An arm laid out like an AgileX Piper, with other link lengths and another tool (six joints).
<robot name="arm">
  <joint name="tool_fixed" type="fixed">
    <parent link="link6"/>
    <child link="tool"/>
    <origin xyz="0 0.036 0.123" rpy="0.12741 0 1.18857"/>
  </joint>
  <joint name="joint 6" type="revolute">
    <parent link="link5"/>
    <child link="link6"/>
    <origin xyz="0 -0.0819 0" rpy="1.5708 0 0"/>
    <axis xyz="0 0 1"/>
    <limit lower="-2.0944" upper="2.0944"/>
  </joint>
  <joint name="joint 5" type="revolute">
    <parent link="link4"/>
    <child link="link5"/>
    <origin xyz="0 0 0" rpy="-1.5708 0 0"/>
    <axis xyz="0 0 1"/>
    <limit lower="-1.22" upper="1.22"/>
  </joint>
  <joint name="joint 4" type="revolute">
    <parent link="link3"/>
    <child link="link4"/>
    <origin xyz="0.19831 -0.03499 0" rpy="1.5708 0 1.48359"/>
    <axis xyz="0 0 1"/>
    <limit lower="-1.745" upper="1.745"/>
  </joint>
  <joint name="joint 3" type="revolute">
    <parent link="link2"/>
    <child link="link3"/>
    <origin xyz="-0.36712 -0.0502 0" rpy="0 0 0"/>
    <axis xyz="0 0 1"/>
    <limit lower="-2.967" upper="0"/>
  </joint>
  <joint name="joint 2" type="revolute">
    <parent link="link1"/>
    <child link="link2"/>
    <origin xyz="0 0 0" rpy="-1.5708 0 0"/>
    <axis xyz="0 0 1"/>
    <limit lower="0" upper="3.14"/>
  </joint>
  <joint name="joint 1" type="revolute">
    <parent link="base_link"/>
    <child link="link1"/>
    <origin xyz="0 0 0.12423" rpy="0 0 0"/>
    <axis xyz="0 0 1"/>
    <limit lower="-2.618" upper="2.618"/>
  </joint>
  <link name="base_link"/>
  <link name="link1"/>
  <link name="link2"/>
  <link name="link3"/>
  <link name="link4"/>
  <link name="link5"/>
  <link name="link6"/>
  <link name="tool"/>
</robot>
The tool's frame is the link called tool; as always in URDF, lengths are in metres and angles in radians.
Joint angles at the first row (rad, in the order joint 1, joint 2, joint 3, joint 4, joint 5, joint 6):
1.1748 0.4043 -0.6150 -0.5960 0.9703 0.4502
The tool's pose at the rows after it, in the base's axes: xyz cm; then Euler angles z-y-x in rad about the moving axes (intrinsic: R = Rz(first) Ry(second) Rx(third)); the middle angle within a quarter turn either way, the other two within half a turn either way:
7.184 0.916 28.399 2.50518 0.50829 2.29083
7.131 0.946 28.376 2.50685 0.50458 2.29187
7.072 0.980 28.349 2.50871 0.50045 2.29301
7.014 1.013 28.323 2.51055 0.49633 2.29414
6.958 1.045 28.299 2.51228 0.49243 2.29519
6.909 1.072 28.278 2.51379 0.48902 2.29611
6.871 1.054 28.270 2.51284 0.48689 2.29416
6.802 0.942 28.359 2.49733 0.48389 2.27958
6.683 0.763 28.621 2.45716 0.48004 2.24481
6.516 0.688 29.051 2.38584 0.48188 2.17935
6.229 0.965 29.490 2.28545 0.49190 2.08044
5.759 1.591 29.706 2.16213 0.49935 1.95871
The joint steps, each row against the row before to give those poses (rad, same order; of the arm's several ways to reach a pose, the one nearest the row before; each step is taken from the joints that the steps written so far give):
0.0000 0.0000 0.0000 0.0024 0.0000 -0.0001
0.0000 0.0000 -0.0001 0.0040 0.0001 0.0000
0.0000 0.0000 0.0001 0.0044 -0.0001 0.0000
0.0001 0.0000 0.0000 0.0044 0.0000 0.0001
-0.0001 0.0000 0.0000 0.0042 0.0000 0.0000
0.0000 0.0000 0.0000 0.0037 0.0000 0.0000
-0.0008 -0.0021 0.0003 0.0018 -0.0004 0.0000
-0.0126 -0.0086 0.0011 0.0011 -0.0069 -0.0001
-0.0355 -0.0160 0.0039 0.0002 -0.0222 0.0001
-0.0704 -0.0227 0.0177 -0.0055 -0.0606 0.0000
-0.1137 -0.0274 0.0457 -0.0102 -0.1206 0.0003
-0.1517 -0.0332 0.0757 -0.0114 -0.1717 0.0087

